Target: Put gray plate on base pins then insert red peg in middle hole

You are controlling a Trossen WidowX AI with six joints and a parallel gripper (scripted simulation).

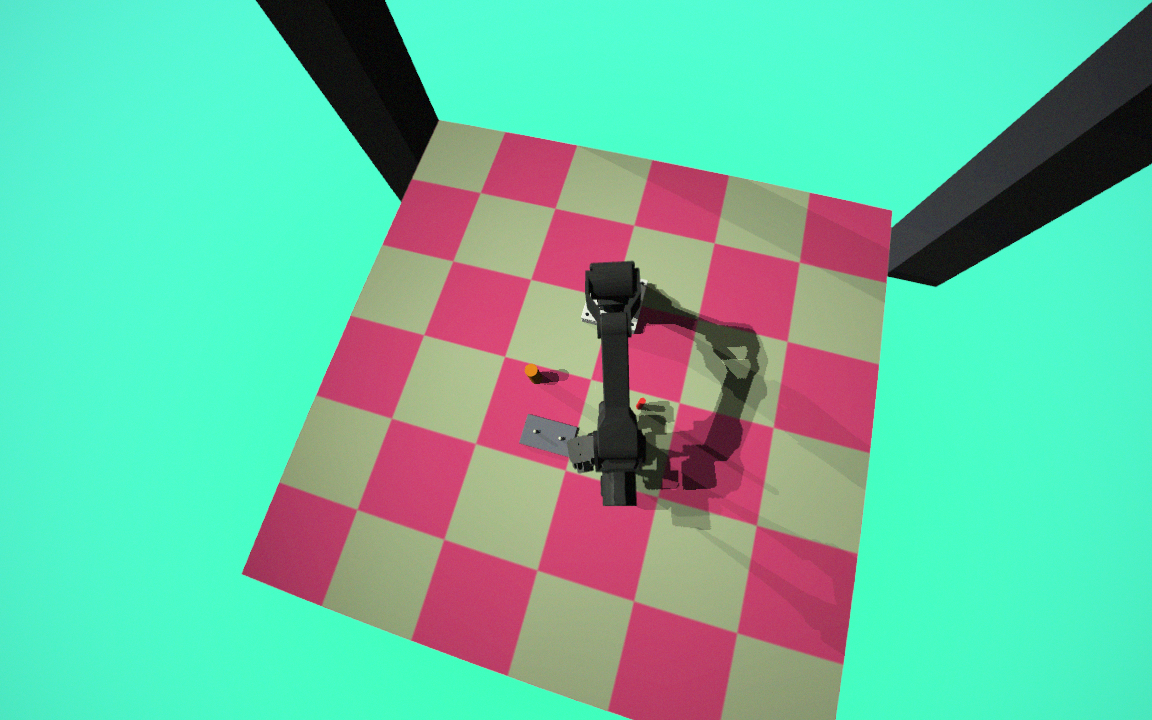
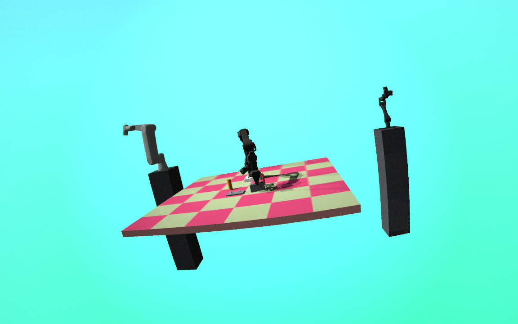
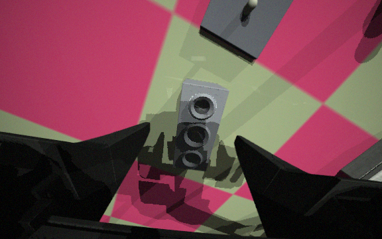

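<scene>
Now: the gray plate 10 mm below my gripper tip. The rest, counted from my gripper tip: red peg: 120 mm behind, 30 mm to the left, 10 mm below; then orange peg: 120 mm behind, 220 mm to the right, 10 mm below; then base: 150 mm to the right, 40 mm below.
</scene>
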